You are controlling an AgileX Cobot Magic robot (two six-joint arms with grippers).
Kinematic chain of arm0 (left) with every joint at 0, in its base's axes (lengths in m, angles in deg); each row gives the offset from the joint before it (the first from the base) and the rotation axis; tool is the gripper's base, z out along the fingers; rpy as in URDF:
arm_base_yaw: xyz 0 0 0.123 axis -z
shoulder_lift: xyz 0 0 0 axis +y
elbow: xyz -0.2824 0 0.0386 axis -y
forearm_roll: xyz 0.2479 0 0.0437 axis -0.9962 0 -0.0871
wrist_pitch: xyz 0 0 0 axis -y
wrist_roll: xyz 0.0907 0 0.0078 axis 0.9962 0 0.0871
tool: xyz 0 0 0 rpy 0 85 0
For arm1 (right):
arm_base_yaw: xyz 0 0 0.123 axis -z
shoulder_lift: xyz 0 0 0 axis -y
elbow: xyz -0.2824 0 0.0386 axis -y
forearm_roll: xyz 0.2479 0 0.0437 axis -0.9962 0 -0.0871
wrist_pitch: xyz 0 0 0 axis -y
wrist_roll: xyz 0.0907 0 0.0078 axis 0.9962 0 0.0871
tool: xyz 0 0 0 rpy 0 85 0
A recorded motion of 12 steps. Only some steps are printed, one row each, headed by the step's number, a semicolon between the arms.
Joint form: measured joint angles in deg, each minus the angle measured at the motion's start. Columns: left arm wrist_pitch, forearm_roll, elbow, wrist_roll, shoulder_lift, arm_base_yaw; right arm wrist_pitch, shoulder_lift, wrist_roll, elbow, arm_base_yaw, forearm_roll.
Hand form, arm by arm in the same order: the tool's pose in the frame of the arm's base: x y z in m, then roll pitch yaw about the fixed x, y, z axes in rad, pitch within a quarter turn. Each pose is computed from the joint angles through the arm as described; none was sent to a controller.
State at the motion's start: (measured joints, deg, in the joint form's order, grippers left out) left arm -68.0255 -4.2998 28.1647 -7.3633 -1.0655 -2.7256; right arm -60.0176 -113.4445 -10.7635 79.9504 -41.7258 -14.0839
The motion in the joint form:
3: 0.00 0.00 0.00 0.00 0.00 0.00; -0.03 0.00 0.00 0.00 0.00 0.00
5: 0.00 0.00 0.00 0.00 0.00 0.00; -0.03 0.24 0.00 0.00 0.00 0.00
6: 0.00 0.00 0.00 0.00 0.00 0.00; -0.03 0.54 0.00 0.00 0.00 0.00
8: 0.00 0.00 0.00 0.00 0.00 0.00; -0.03 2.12 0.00 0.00 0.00 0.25
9: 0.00 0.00 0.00 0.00 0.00 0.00; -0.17 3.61 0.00 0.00 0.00 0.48
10: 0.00 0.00 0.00 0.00 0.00 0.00; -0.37 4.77 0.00 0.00 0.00 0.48
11: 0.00 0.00 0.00 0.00 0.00 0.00; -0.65 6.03 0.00 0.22 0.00 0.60
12: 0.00 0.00 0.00 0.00 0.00 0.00; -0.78 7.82 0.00 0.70 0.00 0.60
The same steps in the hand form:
3: -0.0129 0.0057 0.2650 -3.0607 0.9814 -2.9132; 0.2723 0.2685 0.1774 2.9320 0.0520 -2.3514
5: -0.0129 0.0057 0.2650 -3.0607 0.9814 -2.9132; 0.2721 0.2684 0.1790 2.9322 0.0562 -2.3514
6: -0.0129 0.0057 0.2650 -3.0607 0.9814 -2.9132; 0.2719 0.2682 0.1810 2.9325 0.0614 -2.3514
8: -0.0129 0.0057 0.2650 -3.0607 0.9814 -2.9132; 0.2708 0.2668 0.1915 2.9382 0.0887 -2.3490
9: -0.0129 0.0057 0.2650 -3.0607 0.9814 -2.9132; 0.2693 0.2651 0.2012 2.9431 0.1120 -2.3462
10: -0.0129 0.0057 0.2650 -3.0607 0.9814 -2.9132; 0.2678 0.2638 0.2088 2.9439 0.1289 -2.3454
11: -0.0129 0.0057 0.2650 -3.0607 0.9814 -2.9132; 0.2666 0.2625 0.2179 2.9469 0.1498 -2.3431
12: -0.0129 0.0057 0.2650 -3.0607 0.9814 -2.9132; 0.2650 0.2612 0.2317 2.9494 0.1871 -2.3422

